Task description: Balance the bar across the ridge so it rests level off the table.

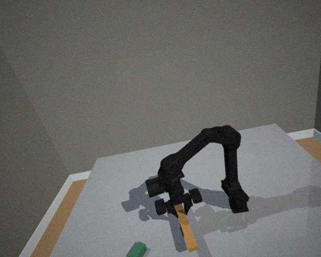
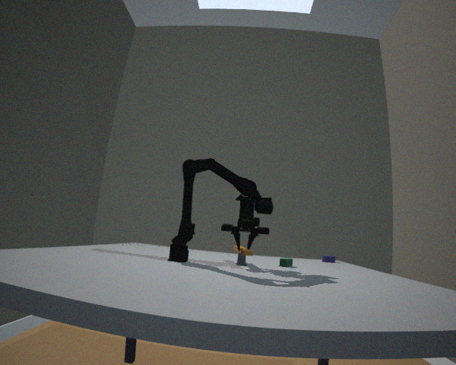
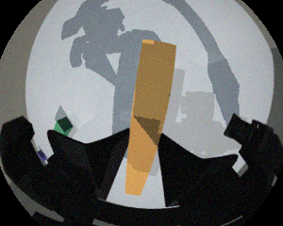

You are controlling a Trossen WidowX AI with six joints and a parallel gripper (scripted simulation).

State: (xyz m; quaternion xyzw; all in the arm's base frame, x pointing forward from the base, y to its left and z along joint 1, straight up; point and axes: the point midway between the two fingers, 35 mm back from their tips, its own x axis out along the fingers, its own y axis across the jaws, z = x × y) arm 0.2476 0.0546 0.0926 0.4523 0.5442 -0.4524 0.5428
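My gripper tip is 3 cm to the right of the orange bar. Round my gripper tip: green block (19 cm ahead, 10 cm to the left, 4 cm below); then purple block (49 cm ahead, 45 cm to the left, 4 cm below).
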